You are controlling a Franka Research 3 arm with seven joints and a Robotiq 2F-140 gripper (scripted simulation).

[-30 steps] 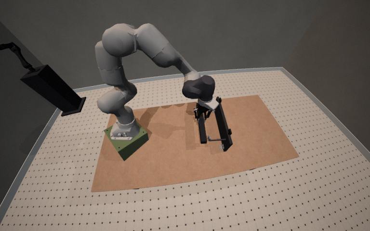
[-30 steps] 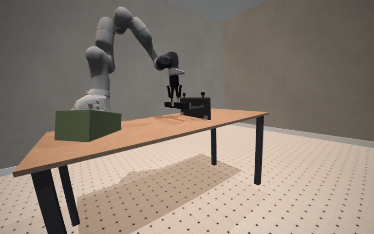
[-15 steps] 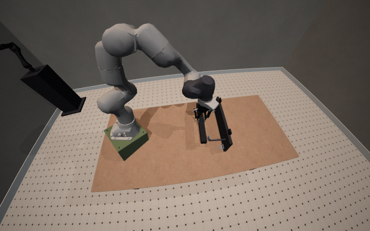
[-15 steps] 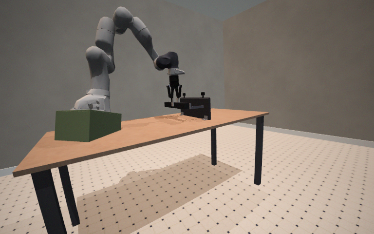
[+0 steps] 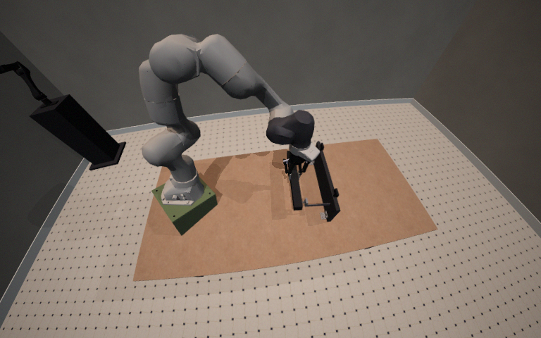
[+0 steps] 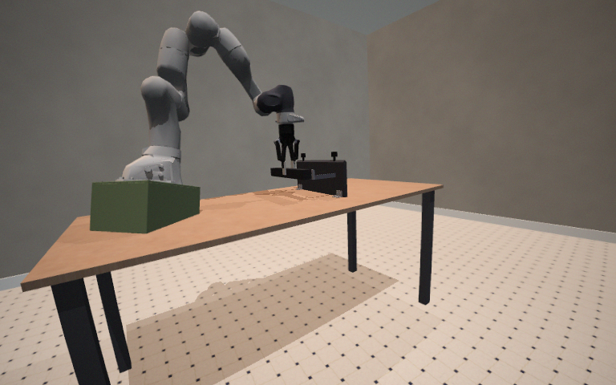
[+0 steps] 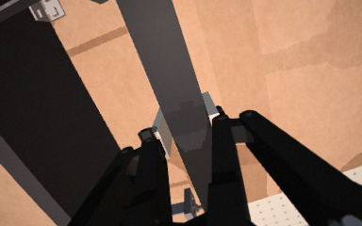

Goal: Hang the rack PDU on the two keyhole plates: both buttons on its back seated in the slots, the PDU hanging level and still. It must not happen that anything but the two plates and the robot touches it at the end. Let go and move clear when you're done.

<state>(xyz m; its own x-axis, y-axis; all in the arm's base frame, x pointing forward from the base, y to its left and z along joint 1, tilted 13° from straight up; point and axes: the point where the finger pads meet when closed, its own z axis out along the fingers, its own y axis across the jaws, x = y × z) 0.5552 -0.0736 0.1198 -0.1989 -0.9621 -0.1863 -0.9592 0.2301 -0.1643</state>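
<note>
Now: hand 20 mm short of the rack PDU and 20 mm above it. Round my hand: black upright panel 180 mm ahead, 40 mm to the right, 60 mm below.
</note>
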